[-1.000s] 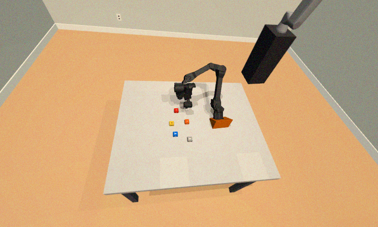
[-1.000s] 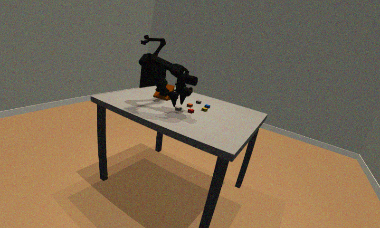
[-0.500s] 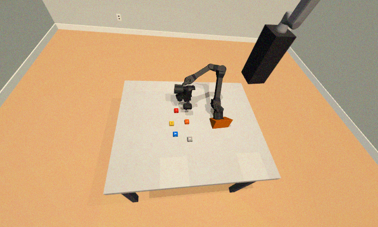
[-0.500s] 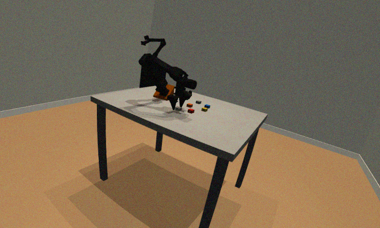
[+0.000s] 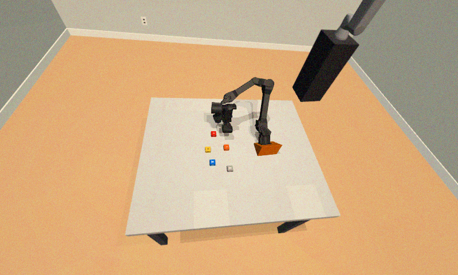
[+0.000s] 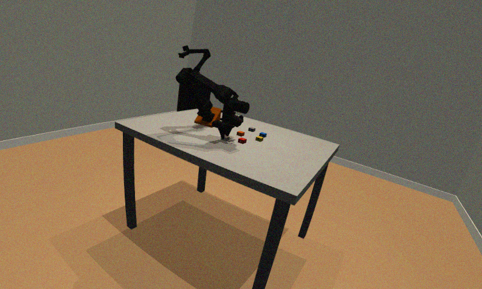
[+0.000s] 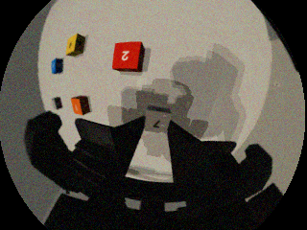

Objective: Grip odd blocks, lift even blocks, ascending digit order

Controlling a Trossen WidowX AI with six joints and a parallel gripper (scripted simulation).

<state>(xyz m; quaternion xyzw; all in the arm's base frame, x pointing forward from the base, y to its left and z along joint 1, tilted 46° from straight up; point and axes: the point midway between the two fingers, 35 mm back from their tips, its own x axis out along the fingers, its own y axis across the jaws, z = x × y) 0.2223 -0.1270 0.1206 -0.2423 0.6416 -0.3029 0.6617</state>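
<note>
Right now the white block is right at my gripper tip. Also, from my gripper tip: orange block: 20 mm ahead, 150 mm to the left; then red block: 80 mm ahead, 40 mm to the left; then yellow block: 140 mm ahead, 160 mm to the left.
</note>
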